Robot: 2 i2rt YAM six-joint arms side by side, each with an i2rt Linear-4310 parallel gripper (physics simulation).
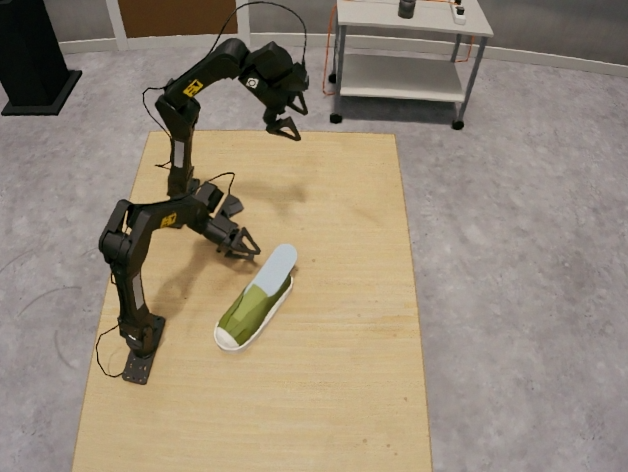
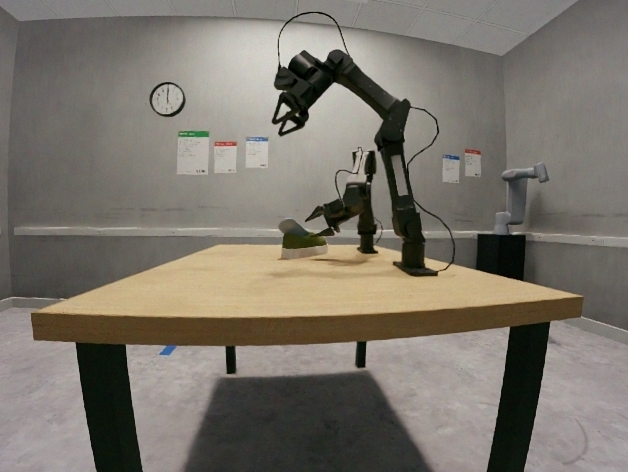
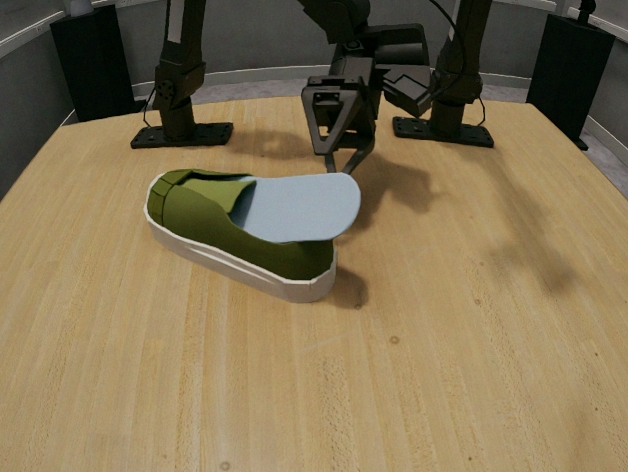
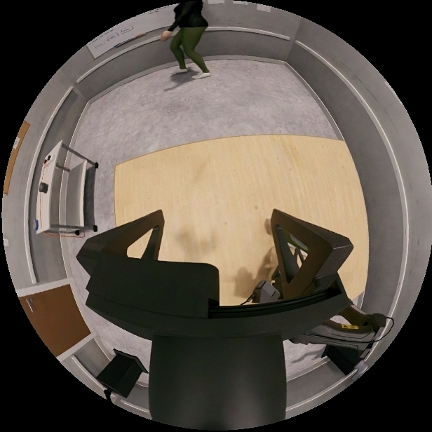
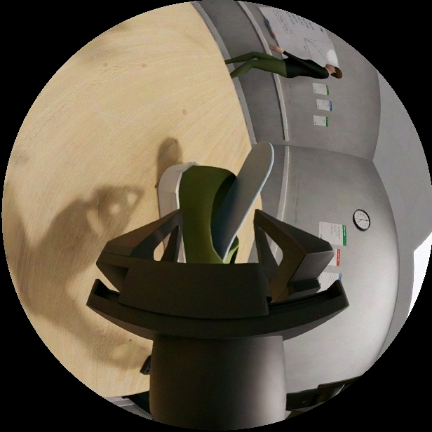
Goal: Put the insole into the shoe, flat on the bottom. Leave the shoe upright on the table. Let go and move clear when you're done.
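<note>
The green shoe [image 1: 242, 319] [image 2: 303, 251] [image 3: 195, 213] [image 5: 201, 200] with a white sole stands upright on the table. The pale blue insole [image 1: 276, 268] [image 2: 292, 226] [image 3: 304, 208] [image 5: 256, 172] has its front part inside the shoe, under the upper. It slopes up, its heel end raised above the shoe's heel and clear of the bottom. My right gripper [image 1: 255, 255] [image 2: 309, 228] [image 3: 333, 164] [image 5: 217, 214] is partly open and empty, low beside the shoe's opening. The insole's front tip is hidden. My left gripper [image 1: 303, 125] [image 2: 277, 128] [image 4: 217, 214] is wide open and empty, high above the table.
The wooden table [image 1: 324, 406] [image 2: 228, 294] [image 3: 406, 395] carries both arm bases. A grey cart [image 1: 406, 91] stands on the floor beyond the table's far edge. A person [image 4: 190, 40] [image 5: 305, 66] stands off in the room. A black pedestal [image 1: 32, 60] stands at the upper left.
</note>
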